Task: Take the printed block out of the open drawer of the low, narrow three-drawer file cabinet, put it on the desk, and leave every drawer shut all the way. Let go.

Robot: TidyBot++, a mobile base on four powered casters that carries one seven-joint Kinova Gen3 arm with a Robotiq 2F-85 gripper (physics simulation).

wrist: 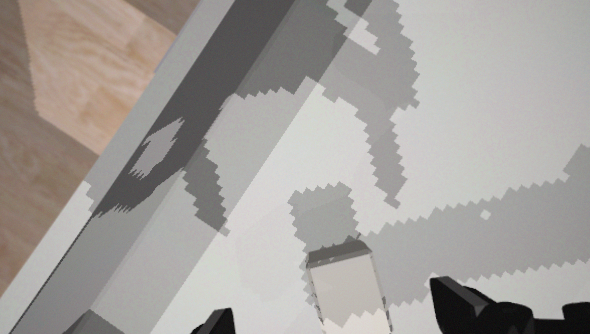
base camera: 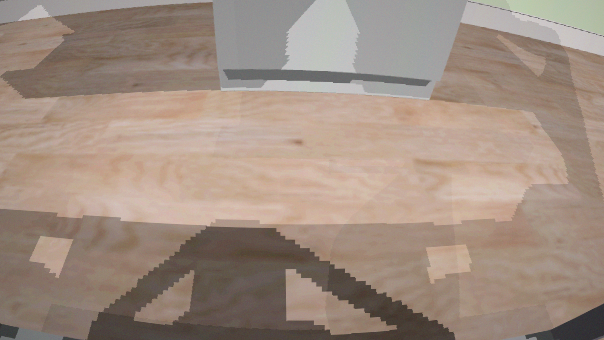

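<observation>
The file cabinet (base camera: pixel 410 40) shows in part as a pale grey front with a dark slot near its foot, at the top middle of the base view; which drawer is open cannot be told there. In the wrist view the open drawer (wrist: pixel 167 80) runs slantwise, with its rim at the left and its light floor to the right. The printed block (wrist: pixel 350 290), a pale box with a grey edge, is on the drawer floor at the lower middle. My gripper (wrist: pixel 332 315) is open, its fingertips to either side of the block in view, holding nothing. Their height above it cannot be told. The desk cannot be made out.
The wooden floor (base camera: pixel 295 165) (wrist: pixel 95 60) lies before the cabinet and beyond the drawer's rim, crossed by shadows. Dark parts (base camera: pixel 585 320) show at the lower right corner of the base view. A pale wall base (base camera: pixel 540 35) runs behind the cabinet.
</observation>
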